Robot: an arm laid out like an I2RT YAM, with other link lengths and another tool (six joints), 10 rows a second.
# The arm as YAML. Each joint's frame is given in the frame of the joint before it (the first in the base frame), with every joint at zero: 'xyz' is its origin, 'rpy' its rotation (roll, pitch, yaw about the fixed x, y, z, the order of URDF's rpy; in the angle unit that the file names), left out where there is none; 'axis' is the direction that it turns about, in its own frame. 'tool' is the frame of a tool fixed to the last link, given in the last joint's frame.
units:
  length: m
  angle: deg
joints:
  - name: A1
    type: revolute
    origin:
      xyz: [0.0, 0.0, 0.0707]
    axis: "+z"
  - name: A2
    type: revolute
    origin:
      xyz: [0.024, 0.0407, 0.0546]
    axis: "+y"
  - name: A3
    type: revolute
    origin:
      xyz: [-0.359, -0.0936, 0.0]
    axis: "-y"
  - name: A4
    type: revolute
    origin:
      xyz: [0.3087, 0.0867, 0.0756]
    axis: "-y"
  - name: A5
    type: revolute
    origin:
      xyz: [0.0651, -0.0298, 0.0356]
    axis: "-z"
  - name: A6
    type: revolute
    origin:
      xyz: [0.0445, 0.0, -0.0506]
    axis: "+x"
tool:
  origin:
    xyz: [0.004, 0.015, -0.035]
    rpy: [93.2, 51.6, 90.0]
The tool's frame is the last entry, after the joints.
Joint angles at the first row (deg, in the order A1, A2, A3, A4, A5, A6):
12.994 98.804 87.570 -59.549 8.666 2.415
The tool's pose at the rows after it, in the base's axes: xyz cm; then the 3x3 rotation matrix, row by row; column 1 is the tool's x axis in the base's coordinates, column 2 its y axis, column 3 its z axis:
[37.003, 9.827, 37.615], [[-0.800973, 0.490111, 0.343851], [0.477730, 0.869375, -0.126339], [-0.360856, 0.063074, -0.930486]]
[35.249, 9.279, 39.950], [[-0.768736, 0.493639, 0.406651], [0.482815, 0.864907, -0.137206], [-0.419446, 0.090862, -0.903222]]
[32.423, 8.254, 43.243], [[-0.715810, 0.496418, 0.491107], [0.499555, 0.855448, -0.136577], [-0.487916, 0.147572, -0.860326]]
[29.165, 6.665, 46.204], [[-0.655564, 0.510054, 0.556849], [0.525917, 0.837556, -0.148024], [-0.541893, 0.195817, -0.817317]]
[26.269, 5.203, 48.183], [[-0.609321, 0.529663, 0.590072], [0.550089, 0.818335, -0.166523], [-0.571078, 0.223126, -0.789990]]
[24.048, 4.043, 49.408], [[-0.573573, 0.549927, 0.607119], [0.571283, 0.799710, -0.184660], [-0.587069, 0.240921, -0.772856]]
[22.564, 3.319, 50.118], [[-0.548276, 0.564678, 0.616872], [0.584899, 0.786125, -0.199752], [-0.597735, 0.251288, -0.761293]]
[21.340, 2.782, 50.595], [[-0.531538, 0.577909, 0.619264], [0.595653, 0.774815, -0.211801], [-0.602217, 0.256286, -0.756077]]
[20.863, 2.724, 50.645], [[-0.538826, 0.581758, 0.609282], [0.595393, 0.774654, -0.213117], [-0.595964, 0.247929, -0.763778]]
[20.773, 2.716, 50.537], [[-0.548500, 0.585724, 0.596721], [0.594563, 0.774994, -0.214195], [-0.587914, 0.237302, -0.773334]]
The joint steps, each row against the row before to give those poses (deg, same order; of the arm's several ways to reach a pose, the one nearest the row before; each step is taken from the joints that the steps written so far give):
0.000 -1.202 -0.022 -0.023 0.481 0.022
-0.022 -3.957 -0.111 -0.042 1.443 0.022
-0.503 -5.812 0.003 -0.220 0.852 0.087
-1.508 -5.881 -0.003 -1.092 0.699 0.022
-1.815 -4.546 0.024 -1.815 0.415 -0.001
-1.834 -3.256 -0.001 -1.573 0.132 0.002
-1.292 -2.098 0.000 -1.027 0.174 -0.002
-1.068 -1.596 0.001 -1.116 0.067 0.024
-0.045 -0.371 0.001 -1.114 -0.001 -0.001
-0.001 0.109 -0.045 -0.786 0.000 -0.001

